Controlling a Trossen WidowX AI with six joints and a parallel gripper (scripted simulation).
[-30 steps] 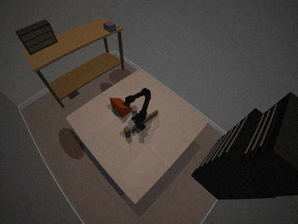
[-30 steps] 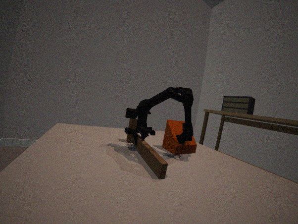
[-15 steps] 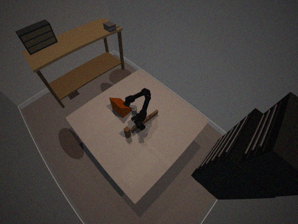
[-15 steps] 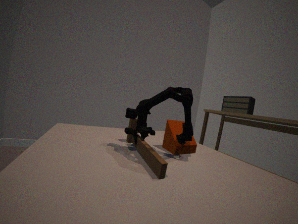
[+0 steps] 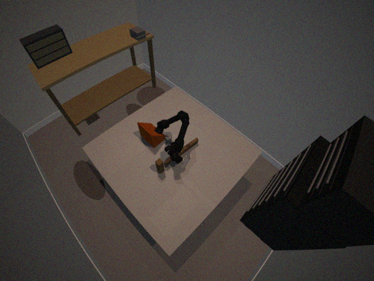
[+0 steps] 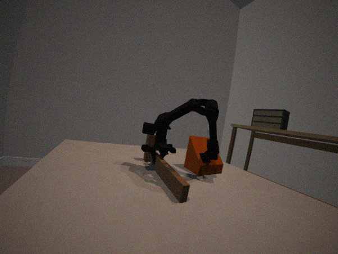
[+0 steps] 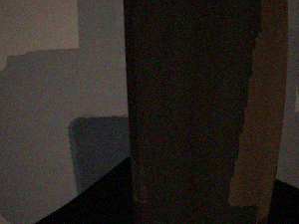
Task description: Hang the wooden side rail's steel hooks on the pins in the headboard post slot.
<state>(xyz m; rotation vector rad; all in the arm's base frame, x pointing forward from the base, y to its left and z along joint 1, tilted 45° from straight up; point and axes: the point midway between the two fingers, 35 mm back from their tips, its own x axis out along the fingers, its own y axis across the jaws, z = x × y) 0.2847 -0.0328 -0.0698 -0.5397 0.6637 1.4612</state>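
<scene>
Now: the headboard post 10 mm behind my gripper tip, 150 mm to the right of it and 40 mm above it.
</scene>
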